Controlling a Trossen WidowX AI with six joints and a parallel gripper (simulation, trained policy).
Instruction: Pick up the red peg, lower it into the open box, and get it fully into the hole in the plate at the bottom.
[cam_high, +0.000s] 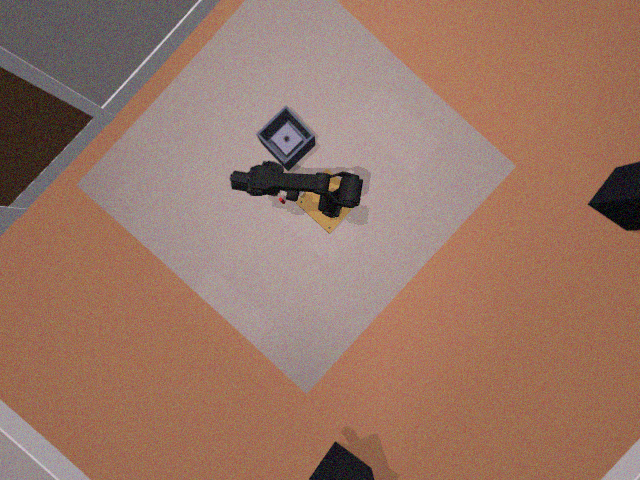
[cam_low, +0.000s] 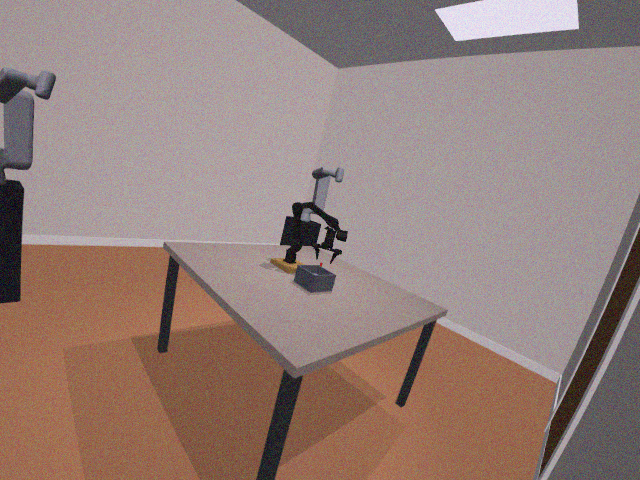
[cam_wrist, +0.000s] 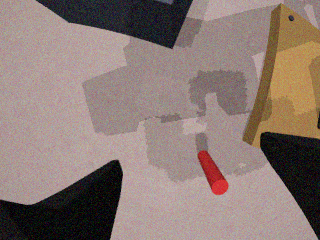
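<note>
Right now my gripper tip is 6 cm above the red peg, 3 cm to the right of it and 3 cm past it. The rest, counted from my gripper tip: box (18 cm to the right, 9 cm ahead, 7 cm below).
</note>
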